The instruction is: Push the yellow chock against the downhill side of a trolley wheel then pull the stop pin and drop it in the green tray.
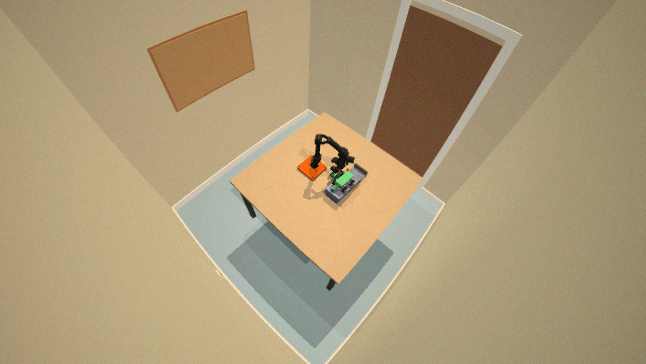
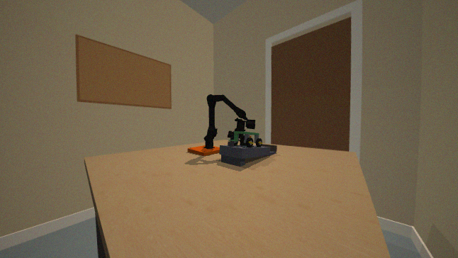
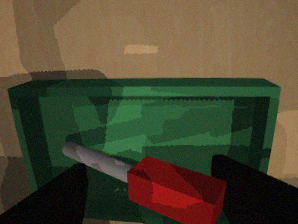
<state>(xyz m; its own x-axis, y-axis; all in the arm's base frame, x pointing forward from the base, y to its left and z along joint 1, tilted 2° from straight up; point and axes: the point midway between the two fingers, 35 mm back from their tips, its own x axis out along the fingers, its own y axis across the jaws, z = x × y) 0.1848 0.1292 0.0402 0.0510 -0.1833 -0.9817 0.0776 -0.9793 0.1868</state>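
My gripper tip is now 10 mm to the left of the red-headed stop pin. The rest, counted from my gripper tip: yellow chock 80 mm ahead, 60 mm above, 20 mm to the left; trolley 150 mm ahead, 90 mm above, 70 mm to the right; grey ramp 150 mm ahead, 60 mm to the right, 20 mm above.
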